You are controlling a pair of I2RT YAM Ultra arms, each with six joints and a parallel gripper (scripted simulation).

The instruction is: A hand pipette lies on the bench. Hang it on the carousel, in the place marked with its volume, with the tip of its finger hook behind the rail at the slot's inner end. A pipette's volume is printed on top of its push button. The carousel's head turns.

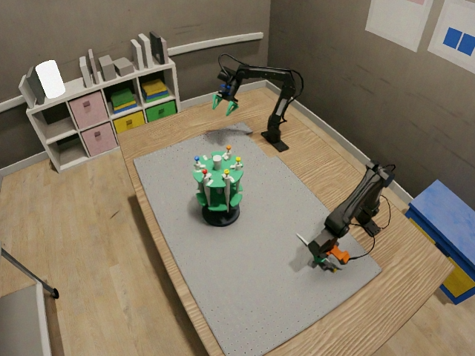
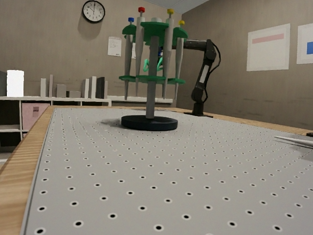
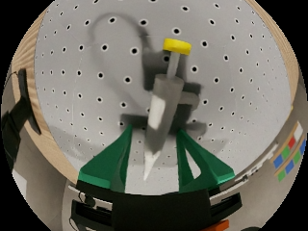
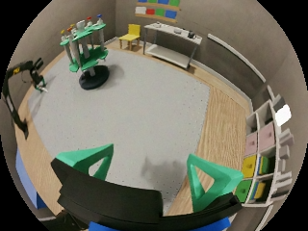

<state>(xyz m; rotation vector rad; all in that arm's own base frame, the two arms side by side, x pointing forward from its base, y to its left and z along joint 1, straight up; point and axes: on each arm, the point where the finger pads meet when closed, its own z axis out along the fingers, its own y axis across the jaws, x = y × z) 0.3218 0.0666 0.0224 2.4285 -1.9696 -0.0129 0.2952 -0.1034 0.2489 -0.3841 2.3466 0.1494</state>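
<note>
Right now the hand pipette is 10 mm ahead of my left hand and 20 mm to the right of it.
</note>
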